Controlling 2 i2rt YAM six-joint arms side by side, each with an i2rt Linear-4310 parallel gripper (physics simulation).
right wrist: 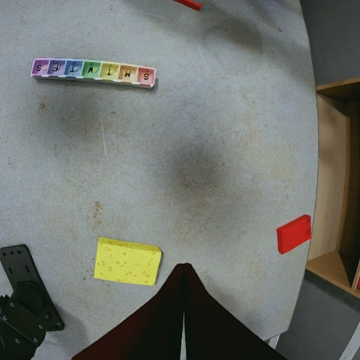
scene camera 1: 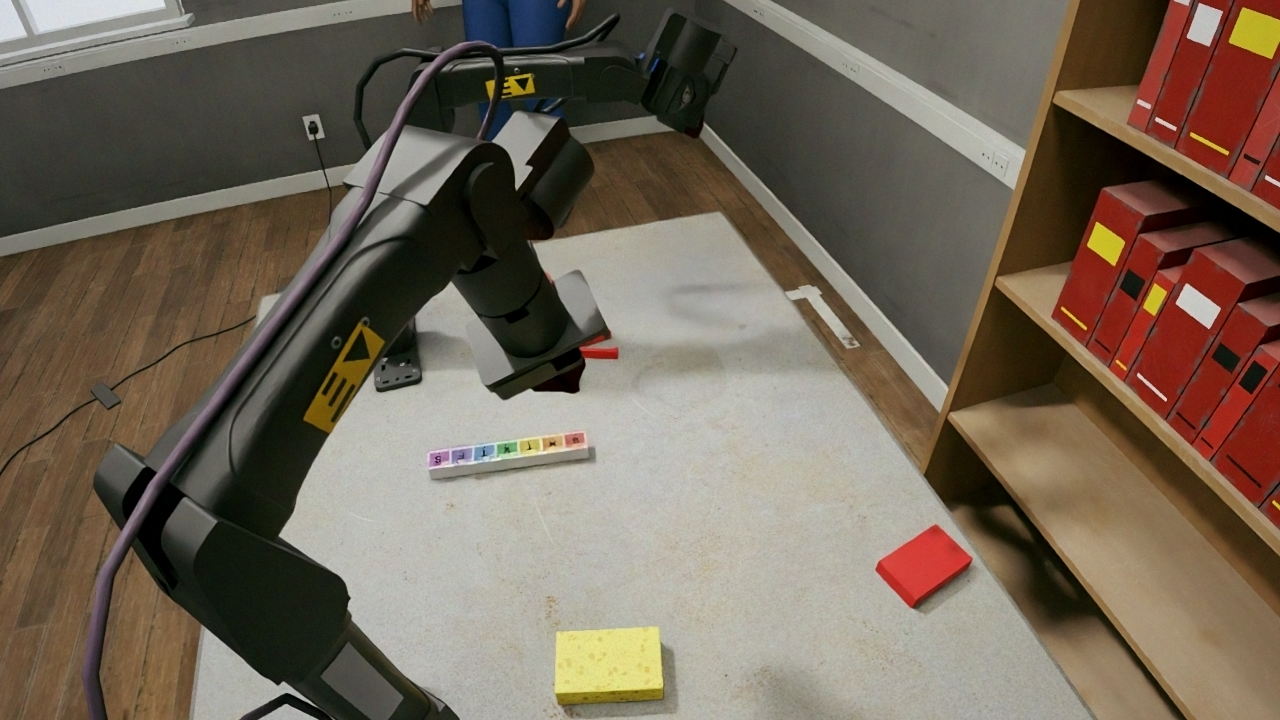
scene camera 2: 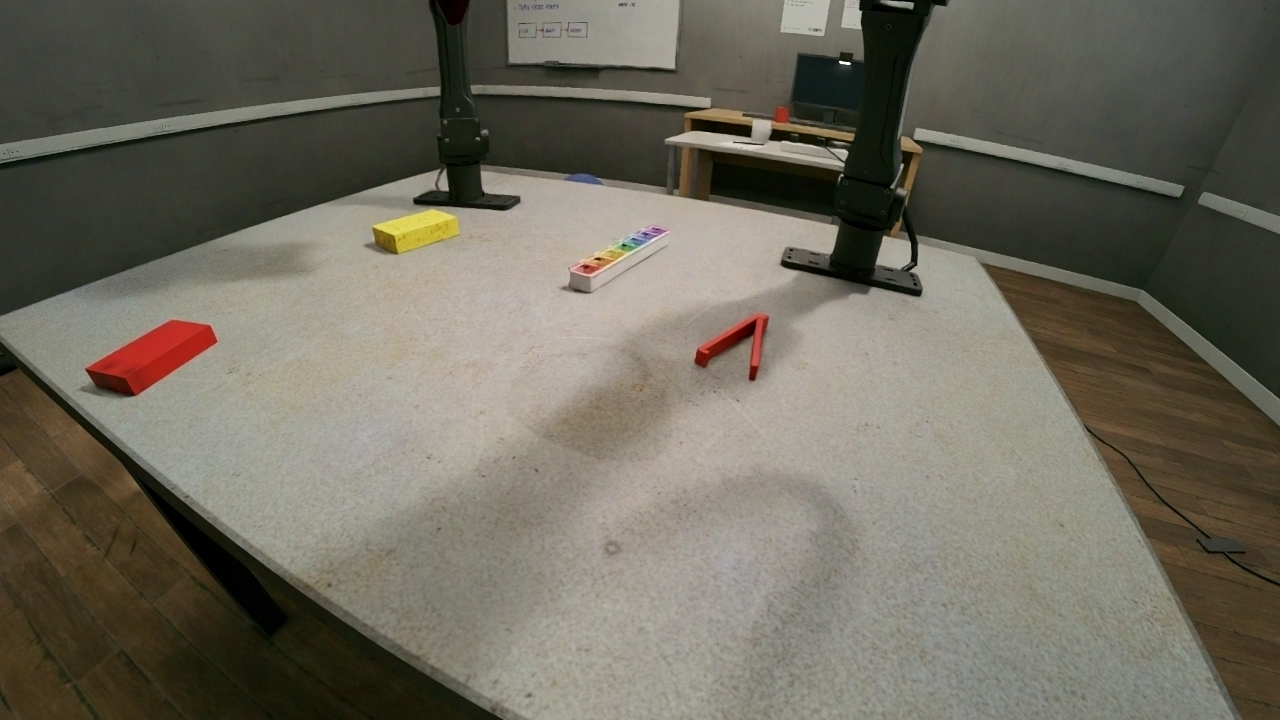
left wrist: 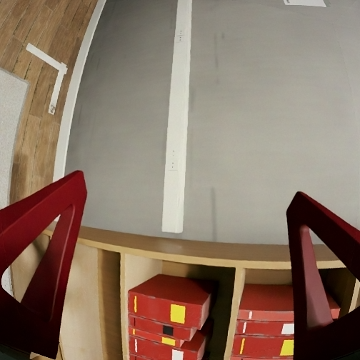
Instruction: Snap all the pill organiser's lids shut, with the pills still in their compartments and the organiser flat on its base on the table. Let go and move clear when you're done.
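Places are measured from the left arm's base along level axes (x ahead, y left, z up), in millimetres.
Pixels of known places: left gripper, fingertip midpoint: [scene camera 1: 712,80]; right gripper, fingertip midpoint: [scene camera 1: 574,387] [scene camera 2: 455,23]; left arm's base at its link origin: [scene camera 1: 395,348] [scene camera 2: 849,272]; right arm's base at its link origin: [scene camera 2: 466,202].
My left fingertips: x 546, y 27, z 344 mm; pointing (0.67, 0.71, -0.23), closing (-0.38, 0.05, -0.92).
For each thing: its middle in the pictures, then the offset to it from my left fingertips.
- pill organiser at the middle of its body: [scene camera 1: 508,454] [scene camera 2: 625,254] dz -331, dx -412, dy -323 mm
- yellow sponge at the middle of its body: [scene camera 1: 609,665] [scene camera 2: 416,230] dz -329, dx -369, dy -644 mm
- red block at the middle of its body: [scene camera 1: 924,564] [scene camera 2: 155,354] dz -334, dx +6, dy -651 mm
- red V-shaped object at the middle of its body: [scene camera 2: 752,346] [scene camera 1: 583,342] dz -336, dx -258, dy -129 mm
The pill organiser [scene camera 1: 508,454] [scene camera 2: 619,260] [right wrist: 94,73], a white strip with a rainbow row of tinted, lettered lids, lies flat on its base on the table. All its lids look down and level; whether each is fully latched is too small to tell. Faint shapes show through some lids, but the pills cannot be made out clearly. My right gripper [right wrist: 183,272] [scene camera 1: 562,376] is shut and empty, high above the table and well away from the organiser; a bit of it shows at the top of scene camera 2. My left gripper [left wrist: 192,192] [scene camera 1: 693,131] is open and empty, raised high, facing the wall and shelves.
A yellow sponge [scene camera 1: 608,664] [scene camera 2: 416,231] [right wrist: 128,261], a red block [scene camera 1: 923,565] [scene camera 2: 152,356] [right wrist: 294,234] and a red V-shaped object [scene camera 1: 599,352] [scene camera 2: 733,338] [right wrist: 189,4] lie on the table, apart from the organiser. A bookshelf [scene camera 1: 1002,241] with red binders stands beyond the table's edge.
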